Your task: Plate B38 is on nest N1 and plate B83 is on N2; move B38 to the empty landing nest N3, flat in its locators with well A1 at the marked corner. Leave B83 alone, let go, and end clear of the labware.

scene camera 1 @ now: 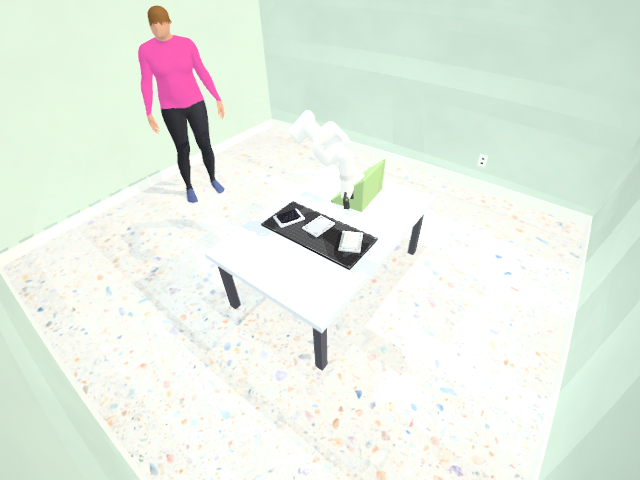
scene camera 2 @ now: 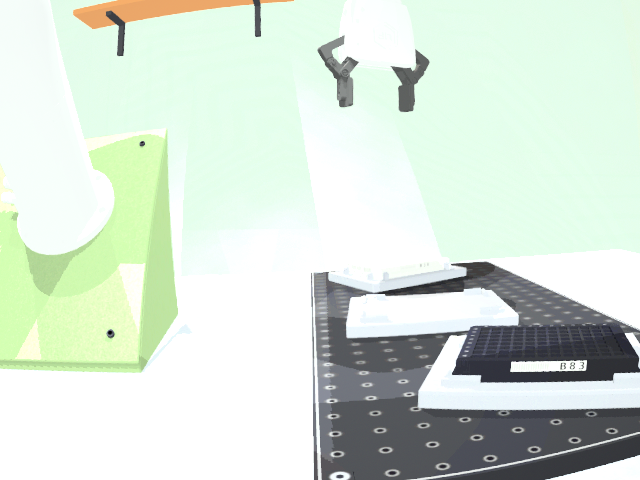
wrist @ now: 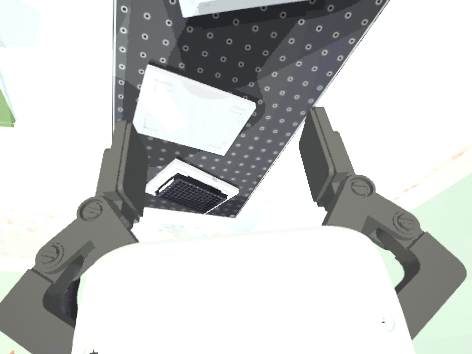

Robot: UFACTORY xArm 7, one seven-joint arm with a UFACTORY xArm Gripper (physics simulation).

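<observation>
The light plate B38 (scene camera 1: pixel 351 240) (scene camera 2: pixel 413 268) sits on the nest (scene camera 2: pixel 382 283) farthest back in scene camera 2; its label is too small to read surely. In the wrist view part of that nest (wrist: pixel 210 7) shows at the top edge. The black plate B83 (scene camera 1: pixel 288 215) (scene camera 2: pixel 547 343) (wrist: pixel 192 192) sits on the nest (scene camera 2: pixel 465 397) (wrist: pixel 200 176) at the board's other end. The white landing nest (scene camera 1: pixel 318 225) (scene camera 2: pixel 429 310) (wrist: pixel 195 110) between them is empty, with raised corner locators. My gripper (scene camera 1: pixel 346 201) (scene camera 2: pixel 375 98) (wrist: pixel 222 132) is open and empty, high above and apart from the labware.
The nests stand on a black perforated board (scene camera 1: pixel 310 240) (scene camera 2: pixel 361 428) (wrist: pixel 280 45) on the white table (scene camera 1: pixel 289 273) (scene camera 2: pixel 232 423). A green mount (scene camera 1: pixel 371 188) (scene camera 2: pixel 118 310) (wrist: pixel 5 112) stands at the arm's base. A person (scene camera 1: pixel 173 72) stands beyond the table. An orange shelf (scene camera 2: pixel 180 7) is on the wall.
</observation>
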